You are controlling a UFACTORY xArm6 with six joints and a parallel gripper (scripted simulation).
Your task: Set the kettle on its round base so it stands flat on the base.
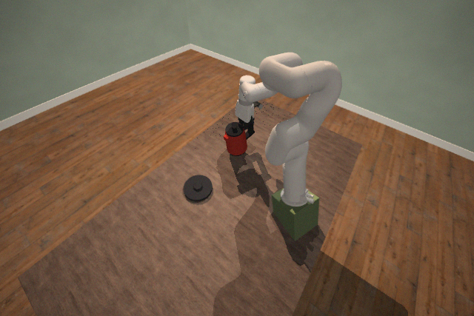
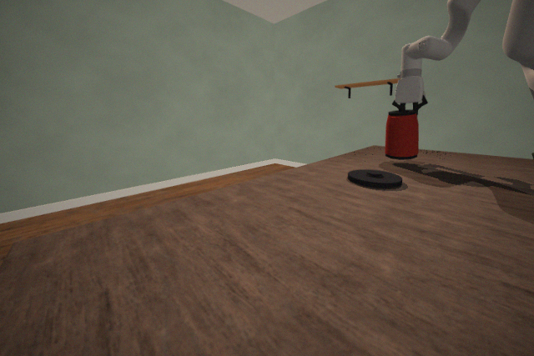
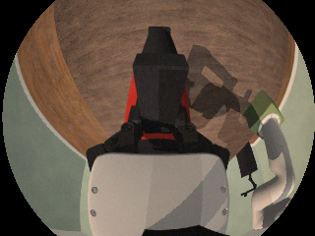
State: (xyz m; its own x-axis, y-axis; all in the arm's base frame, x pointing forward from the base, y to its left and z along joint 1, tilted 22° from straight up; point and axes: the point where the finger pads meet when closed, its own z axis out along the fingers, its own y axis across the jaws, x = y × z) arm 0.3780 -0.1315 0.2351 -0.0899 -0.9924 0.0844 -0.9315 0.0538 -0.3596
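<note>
My gripper is now 60 mm above the red kettle and 30 mm to the right of it. Round my hand: round kettle base 380 mm to the left, 190 mm below, 10 mm behind.
</note>
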